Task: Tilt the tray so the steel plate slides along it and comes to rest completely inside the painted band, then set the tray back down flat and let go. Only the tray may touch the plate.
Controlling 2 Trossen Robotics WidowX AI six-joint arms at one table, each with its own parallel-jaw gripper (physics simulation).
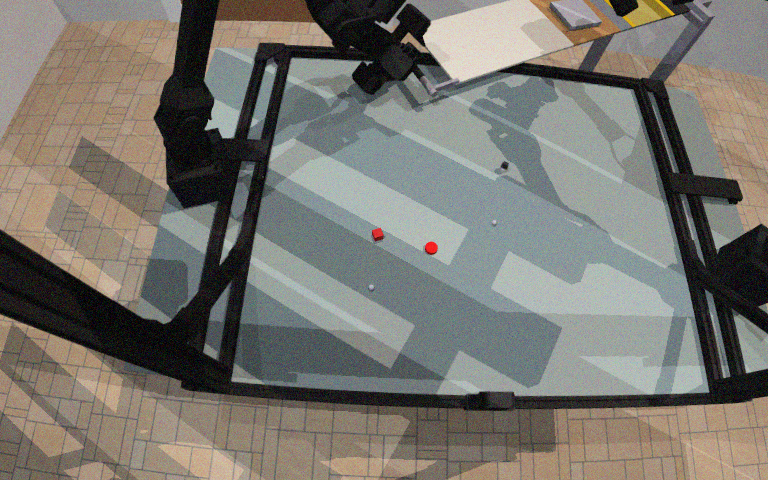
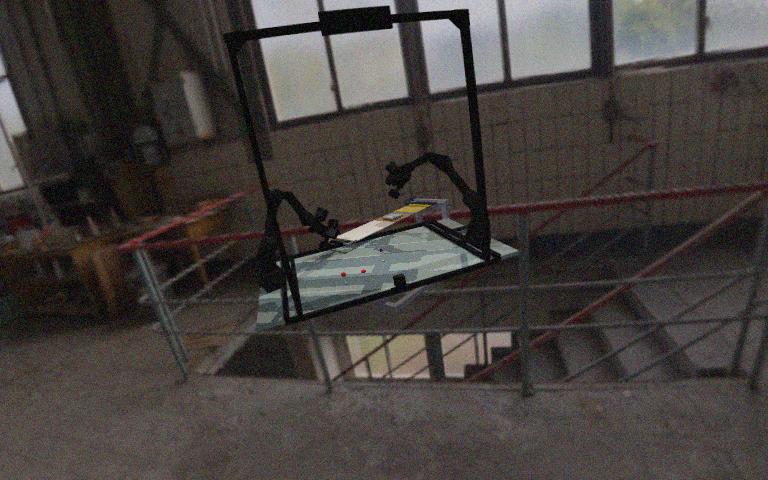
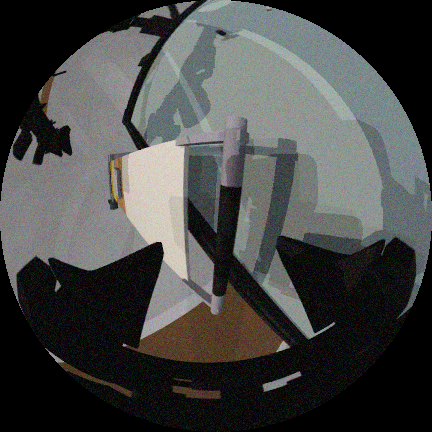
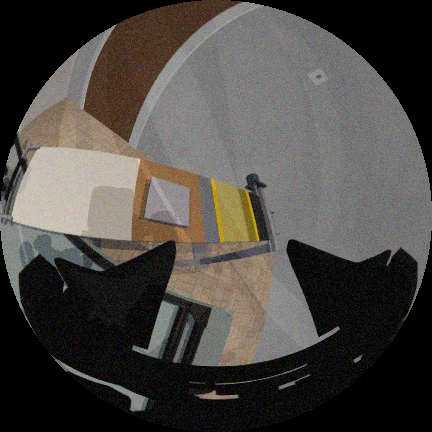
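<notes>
The long tray (image 1: 487, 45) (image 2: 362, 228) (image 3: 155, 200) (image 4: 75, 185) has a pale near part, then a brown stretch, a grey strip and the yellow painted band (image 1: 645, 12) (image 4: 232, 210). The grey square steel plate (image 1: 574, 14) (image 2: 392, 216) (image 4: 167, 202) lies on the brown stretch, outside the band, with the grey strip between them. My left gripper (image 2: 328, 220) (image 3: 220, 245) is open at the tray's near end; the black handle grip (image 3: 229, 215) shows between its spread fingers. My right gripper (image 2: 390, 180) (image 4: 233, 246) is open, above the tray's far side and apart from it.
Grey legs (image 1: 682, 42) stand at the tray's far end. A black frame (image 1: 600, 399) edges the glassy table (image 1: 339, 192). On the table are a red cube (image 1: 377, 234), a red disc (image 1: 431, 247), a small black block (image 1: 504, 165) and two small pale balls (image 1: 494, 222) (image 1: 371, 287).
</notes>
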